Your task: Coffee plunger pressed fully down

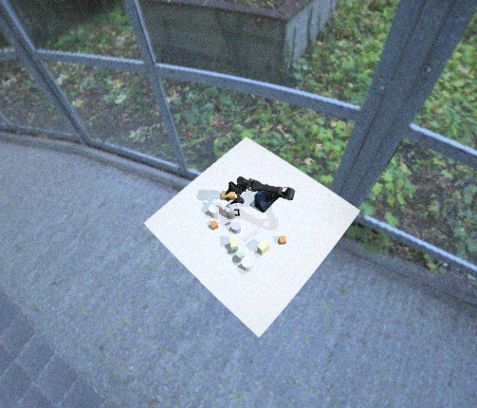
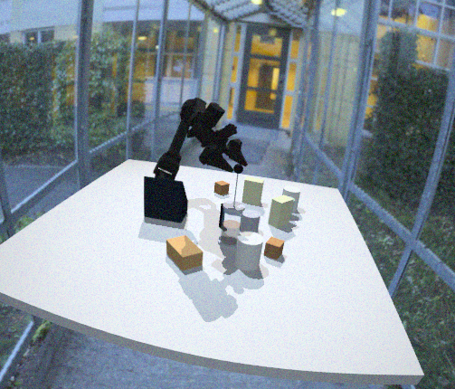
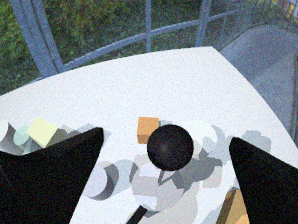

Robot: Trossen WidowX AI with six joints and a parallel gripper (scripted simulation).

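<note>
Now: gripper tip 10 mm past the coffee press, 10 mm to the right of it and 140 mm above it. Round my gripper tip: orange block: 140 mm behind, 140 mm to the right, 250 mm below; then grey cylinder: 60 mm ahead, 110 mm to the left, 240 mm below.
</note>
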